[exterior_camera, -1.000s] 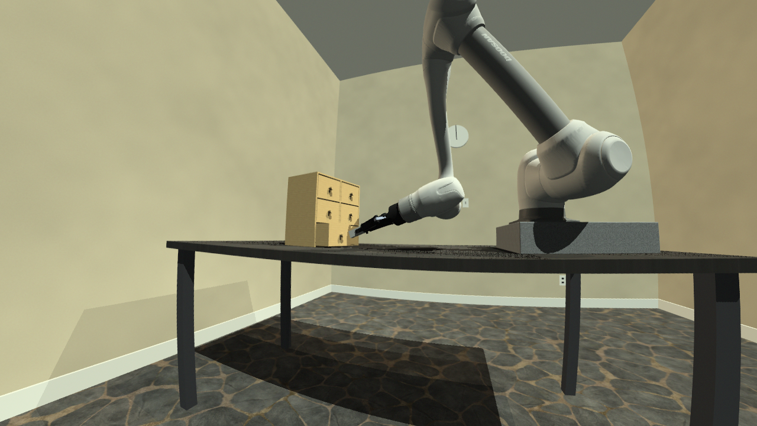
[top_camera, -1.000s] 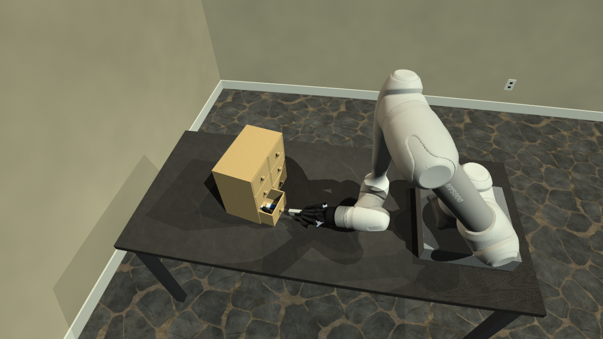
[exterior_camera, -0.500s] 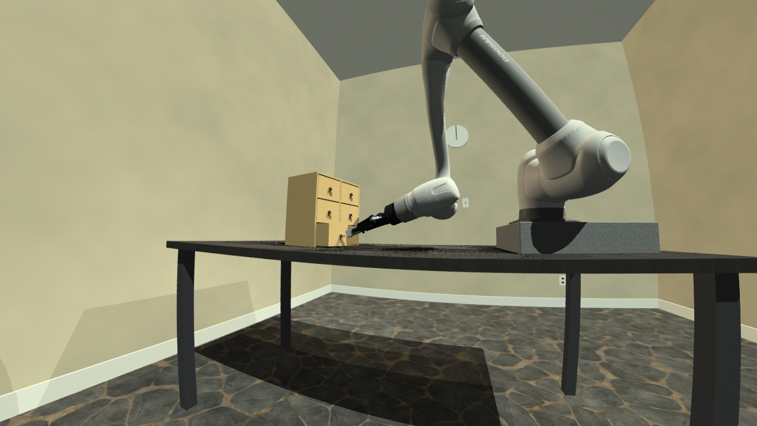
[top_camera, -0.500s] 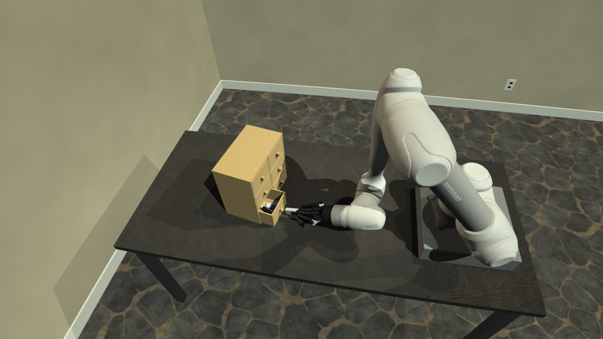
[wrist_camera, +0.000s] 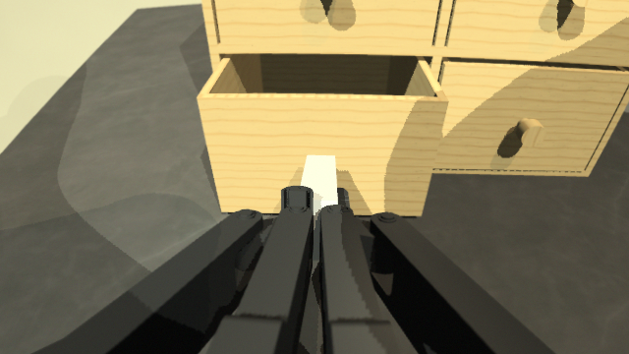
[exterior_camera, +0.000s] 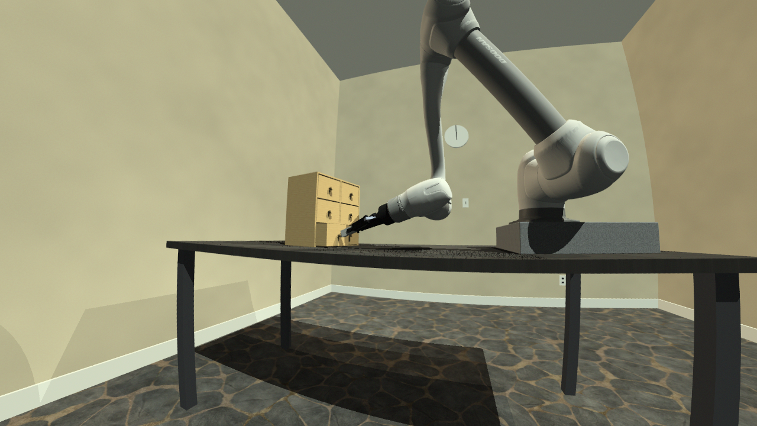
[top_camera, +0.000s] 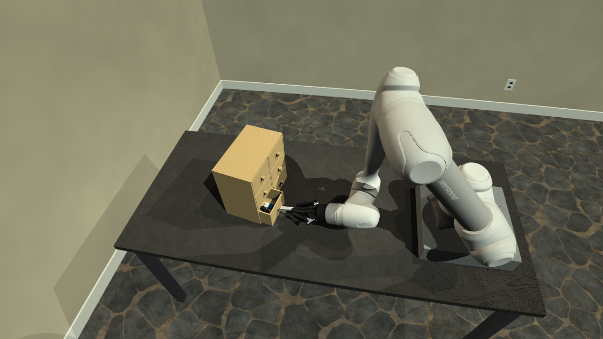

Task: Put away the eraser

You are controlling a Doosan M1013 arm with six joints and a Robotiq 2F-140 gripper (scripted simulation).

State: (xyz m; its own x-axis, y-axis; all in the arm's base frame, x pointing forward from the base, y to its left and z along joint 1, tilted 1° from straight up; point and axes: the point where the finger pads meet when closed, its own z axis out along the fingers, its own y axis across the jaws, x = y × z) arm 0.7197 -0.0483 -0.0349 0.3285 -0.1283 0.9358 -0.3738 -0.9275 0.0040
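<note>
My hand is 90 mm short of the blue eraser, 60 mm to the left of it and 50 mm above it.
</note>
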